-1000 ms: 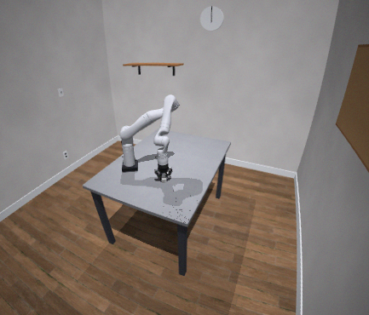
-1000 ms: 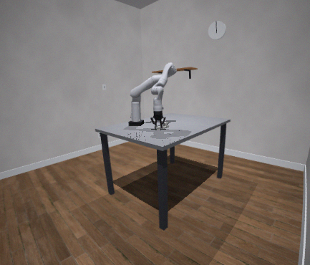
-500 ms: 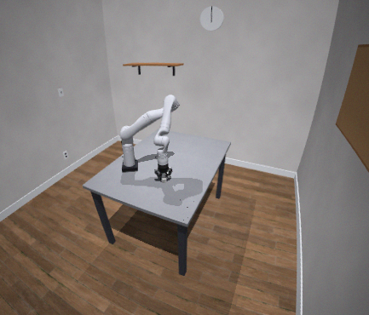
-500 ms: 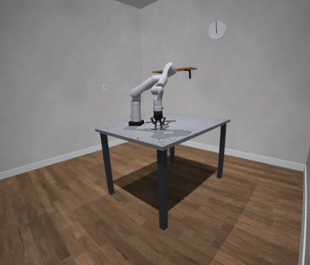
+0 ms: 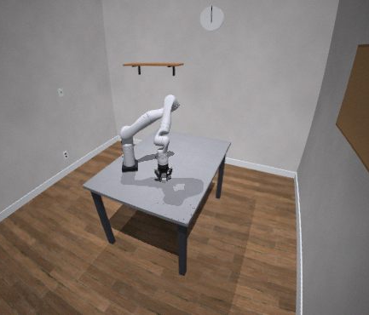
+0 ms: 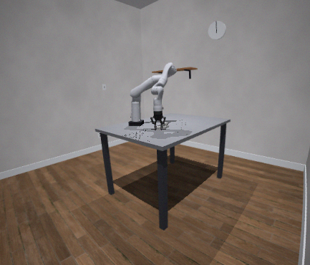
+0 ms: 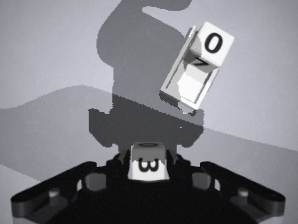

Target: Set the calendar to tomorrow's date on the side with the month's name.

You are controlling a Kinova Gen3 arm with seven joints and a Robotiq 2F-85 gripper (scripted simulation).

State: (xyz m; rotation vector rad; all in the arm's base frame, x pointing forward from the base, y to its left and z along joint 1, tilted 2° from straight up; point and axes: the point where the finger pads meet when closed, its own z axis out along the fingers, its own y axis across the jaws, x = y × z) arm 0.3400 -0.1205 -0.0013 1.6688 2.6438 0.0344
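Now: the white digit cube 1 cm below my hand. From my hand the other things lie so: calendar tray 11 cm to the left, 2 cm below.
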